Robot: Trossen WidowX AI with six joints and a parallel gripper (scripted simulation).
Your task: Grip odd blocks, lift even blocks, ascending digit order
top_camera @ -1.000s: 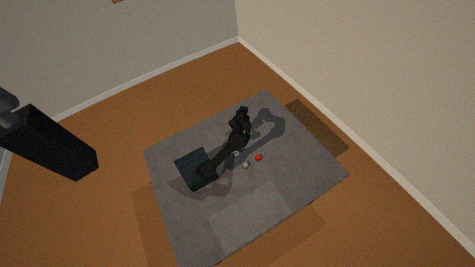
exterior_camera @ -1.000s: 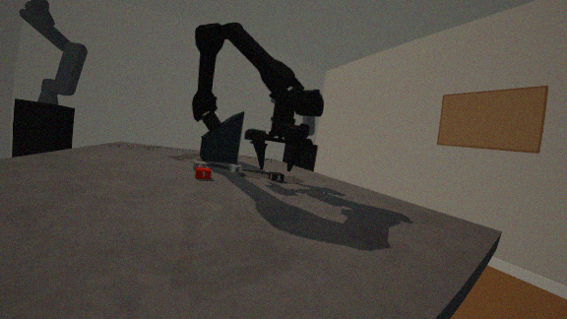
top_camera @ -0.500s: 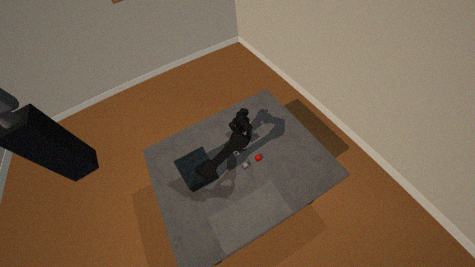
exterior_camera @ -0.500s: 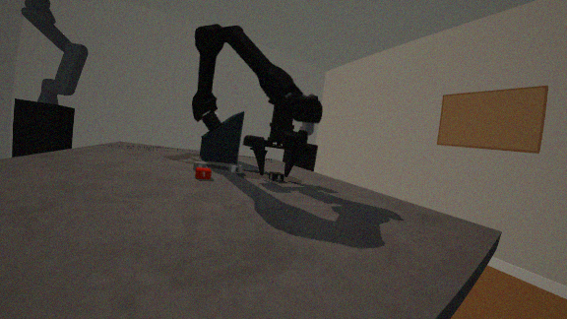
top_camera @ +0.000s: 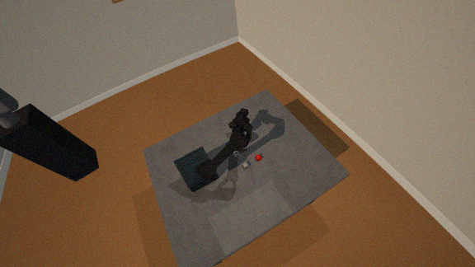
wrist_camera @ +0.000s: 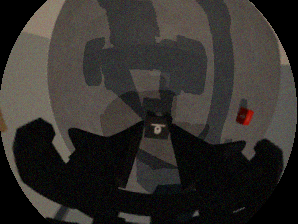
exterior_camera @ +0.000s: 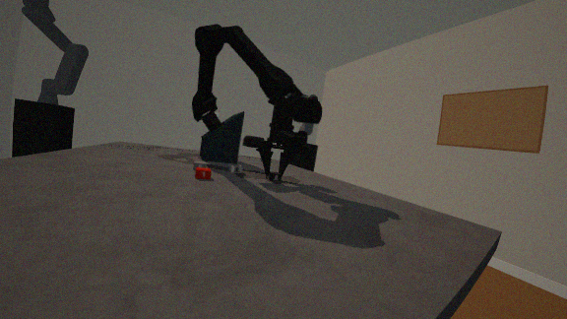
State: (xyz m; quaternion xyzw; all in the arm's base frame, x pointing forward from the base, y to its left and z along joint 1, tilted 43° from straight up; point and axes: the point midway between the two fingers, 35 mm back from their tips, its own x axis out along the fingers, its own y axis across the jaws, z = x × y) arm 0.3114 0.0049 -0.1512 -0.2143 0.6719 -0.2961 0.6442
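Right now the light grey block is 90 mm behind my gripper tip and 80 mm to the right of it. From my gripper tip the other things lie so: dark block: right at my gripper tip; then red block: 190 mm to the right, 10 mm ahead.
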